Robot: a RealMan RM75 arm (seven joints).
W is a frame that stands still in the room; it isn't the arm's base.
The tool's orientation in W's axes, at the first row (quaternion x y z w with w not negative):
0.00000, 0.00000, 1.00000, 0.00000
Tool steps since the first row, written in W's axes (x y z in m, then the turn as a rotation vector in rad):
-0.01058, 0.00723, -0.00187, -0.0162, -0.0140, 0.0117
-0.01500, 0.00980, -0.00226, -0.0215, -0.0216, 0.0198
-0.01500, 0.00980, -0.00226, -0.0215, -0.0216, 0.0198
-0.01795, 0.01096, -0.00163, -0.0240, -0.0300, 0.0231
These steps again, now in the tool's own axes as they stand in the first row. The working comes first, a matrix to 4 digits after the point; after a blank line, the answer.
The tool's axes in the first row as the columns of a matrix, in W's axes (used below as rounded here):
-1.0000, 0.0000, 0.0000
0.0000, -1.0000, 0.0000
0.0000, 0.0000, 1.0000

0.01058, -0.00723, -0.00187, 0.0162, 0.0140, 0.0117
0.01500, -0.00980, -0.00226, 0.0215, 0.0216, 0.0198
0.01500, -0.00980, -0.00226, 0.0215, 0.0216, 0.0198
0.01795, -0.01096, -0.00163, 0.0240, 0.0300, 0.0231

